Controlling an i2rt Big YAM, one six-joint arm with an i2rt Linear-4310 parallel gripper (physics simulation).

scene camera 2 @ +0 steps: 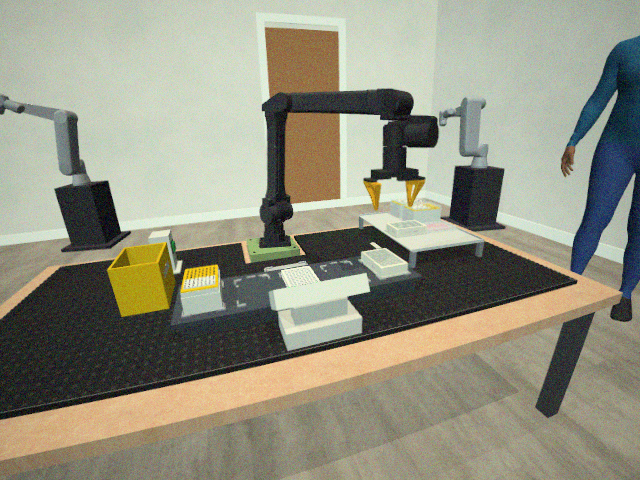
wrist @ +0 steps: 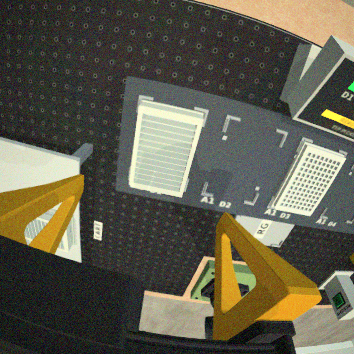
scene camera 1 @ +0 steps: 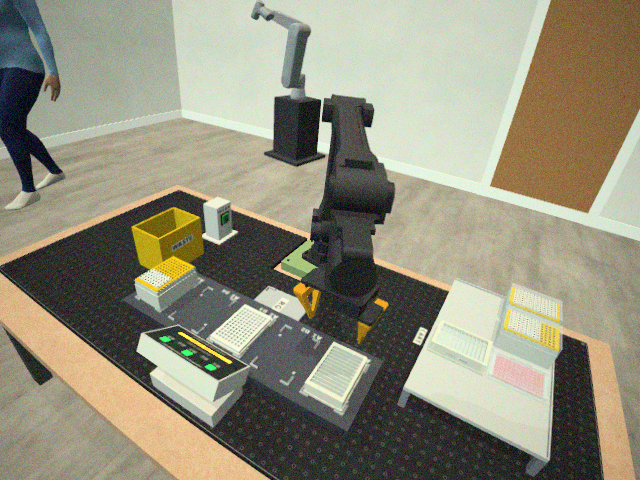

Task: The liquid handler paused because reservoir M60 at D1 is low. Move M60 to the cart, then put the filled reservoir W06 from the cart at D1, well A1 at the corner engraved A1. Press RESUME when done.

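Seen in the pictures: gripper, fingertip midpoint: [scene camera 2: 393, 208] [wrist: 152, 201] [scene camera 1: 335, 329]; arm's base at its link origin: [scene camera 2: 275, 243] [scene camera 1: 322, 260].
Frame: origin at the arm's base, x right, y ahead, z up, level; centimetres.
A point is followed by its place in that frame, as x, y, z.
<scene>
A cream reservoir [scene camera 1: 337, 374] @[-31.9, 36.4, 6.0] [scene camera 2: 385, 261] @[-30.9, 38.3, 6.2] [wrist: 165, 150] @[-31.0, 35.8, 4.7] with parallel troughs sits flat at D1 on the dark deck [scene camera 1: 263, 363] @[-17.3, 43.1, 3.2] [wrist: 215, 155] @[-23.6, 37.3, 3.2]. Its name is not readable, and it mostly hides the D1 engraving in the wrist view. A second reservoir [scene camera 1: 460, 345] @[-48.8, 11.6, 6.6] [scene camera 2: 404, 227] @[-47.3, 13.2, 7.1], with pale blue troughs, lies on the white cart [scene camera 1: 444, 384] @[-49.9, 22.3, 4.4] [wrist: 35, 160] @[-51.4, 25.3, 4.4]. A finger partly hides it in the wrist view. My gripper [scene camera 1: 336, 328] @[-31.8, 39.8, 21.8] [scene camera 2: 393, 206] @[-31.8, 39.8, 21.8] [wrist: 152, 201] @[-31.8, 39.8, 21.8] is open and empty, pointing down high above the table, between the deck and the cart. The green RESUME button [scene camera 1: 225, 218] @[33.6, 12.5, 6.6] [wrist: 338, 300] @[33.5, 12.6, 6.8] is on a white post.
The cart also holds a pink plate [scene camera 1: 518, 374] @[-62.2, 9.6, 5.4] and two yellow-topped tip boxes [scene camera 1: 532, 330] @[-61.0, 0.6, 11.4]. A white plate [scene camera 1: 241, 329] @[-7.5, 40.7, 4.6] sits at D3, a tip box [scene camera 1: 165, 284] @[13.3, 46.7, 9.3] at the deck's far end, beside the yellow waste bin [scene camera 1: 168, 240] @[29.3, 36.1, 10.0]. A tilted display [scene camera 1: 193, 356] @[-11.2, 55.3, 11.1] stands along the deck.
</scene>
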